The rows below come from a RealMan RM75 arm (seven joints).
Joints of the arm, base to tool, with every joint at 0 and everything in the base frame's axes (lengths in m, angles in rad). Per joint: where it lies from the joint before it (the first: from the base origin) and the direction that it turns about. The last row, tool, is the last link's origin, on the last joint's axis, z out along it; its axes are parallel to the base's.
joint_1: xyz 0 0 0.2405 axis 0 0 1
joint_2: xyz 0 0 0 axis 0 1 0
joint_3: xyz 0 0 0.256 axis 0 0 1
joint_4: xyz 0 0 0 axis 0 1 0
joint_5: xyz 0 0 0.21 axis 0 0 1
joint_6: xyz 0 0 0 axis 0 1 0
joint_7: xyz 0 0 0.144 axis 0 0 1
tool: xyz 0 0 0
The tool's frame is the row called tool.
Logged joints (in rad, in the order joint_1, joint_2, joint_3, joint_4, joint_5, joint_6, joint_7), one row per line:
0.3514, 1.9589, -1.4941, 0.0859, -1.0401, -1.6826, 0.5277
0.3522, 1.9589, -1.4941, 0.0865, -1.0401, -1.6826, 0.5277
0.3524, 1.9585, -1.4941, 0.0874, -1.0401, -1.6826, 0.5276
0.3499, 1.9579, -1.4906, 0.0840, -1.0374, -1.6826, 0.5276
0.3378, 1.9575, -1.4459, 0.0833, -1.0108, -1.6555, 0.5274
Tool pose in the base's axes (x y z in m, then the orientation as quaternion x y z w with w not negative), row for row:
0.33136, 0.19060, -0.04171, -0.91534, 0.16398, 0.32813, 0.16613
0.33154, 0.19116, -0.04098, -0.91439, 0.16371, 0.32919, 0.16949
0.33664, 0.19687, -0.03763, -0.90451, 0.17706, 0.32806, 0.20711
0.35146, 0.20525, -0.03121, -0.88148, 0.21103, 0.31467, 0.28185
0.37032, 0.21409, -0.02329, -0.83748, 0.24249, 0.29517, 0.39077
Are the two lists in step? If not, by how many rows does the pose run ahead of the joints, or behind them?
The pose runs 2 rows ahead of the joints: the pose in row i belongs to the joints in row i + 2.
